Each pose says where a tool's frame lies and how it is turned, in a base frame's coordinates. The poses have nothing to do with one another.
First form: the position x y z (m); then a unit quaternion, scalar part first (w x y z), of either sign.
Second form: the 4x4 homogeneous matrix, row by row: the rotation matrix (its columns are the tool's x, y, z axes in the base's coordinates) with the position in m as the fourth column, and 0 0 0 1 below. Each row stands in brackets. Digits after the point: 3 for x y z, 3 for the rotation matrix.
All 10 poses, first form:
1: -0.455 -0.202 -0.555 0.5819 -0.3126 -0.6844 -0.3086
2: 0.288 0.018 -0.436 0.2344 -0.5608 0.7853 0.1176
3: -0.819 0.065 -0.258 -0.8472 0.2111 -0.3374 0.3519
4: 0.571 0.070 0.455 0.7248 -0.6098 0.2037 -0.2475
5: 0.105 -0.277 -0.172 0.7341 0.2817 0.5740 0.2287
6: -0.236 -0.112 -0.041 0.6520 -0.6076 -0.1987 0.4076
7: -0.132 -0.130 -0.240 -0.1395 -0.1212 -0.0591 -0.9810
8: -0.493 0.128 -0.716 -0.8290 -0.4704 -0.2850 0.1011
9: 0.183 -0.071 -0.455 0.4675 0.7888 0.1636 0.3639
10: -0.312 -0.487 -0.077 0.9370 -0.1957 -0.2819 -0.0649
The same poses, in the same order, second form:
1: [[-0.127 0.787 -0.604 -0.455], [0.069 0.614 0.786 -0.202], [0.989 0.059 -0.132 -0.555], [0 0 0 1]]
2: [[-0.261 -0.936 0.236 0.288], [-0.826 0.343 0.448 0.018], [-0.500 -0.078 -0.862 -0.436], [0 0 0 1]]
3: [[0.525 0.454 0.720 -0.819], [-0.739 0.663 0.120 0.065], [-0.423 -0.595 0.683 -0.258], [0 0 0 1]]
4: [[0.794 0.110 0.597 0.571], [-0.607 0.134 0.783 0.070], [0.007 -0.985 0.173 0.455], [0 0 0 1]]
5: [[0.236 -0.012 0.972 0.105], [0.659 0.737 -0.151 -0.277], [-0.714 0.676 0.182 -0.172], [0 0 0 1]]
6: [[0.589 -0.290 -0.754 -0.236], [0.773 -0.071 0.630 -0.112], [-0.236 -0.954 0.183 -0.041], [0 0 0 1]]
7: [[-0.932 -0.259 0.254 -0.132], [0.288 -0.954 0.082 -0.130], [0.221 0.150 0.964 -0.240], [0 0 0 1]]
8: [[0.817 0.436 0.377 -0.493], [0.101 0.537 -0.838 0.128], [-0.568 0.722 0.395 -0.716], [0 0 0 1]]
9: [[0.682 -0.082 0.727 0.183], [0.598 -0.509 -0.618 -0.071], [0.421 0.857 -0.298 -0.455], [0 0 0 1]]
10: [[0.833 0.232 -0.503 -0.312], [-0.011 0.915 0.403 -0.487], [0.554 -0.330 0.764 -0.077], [0 0 0 1]]
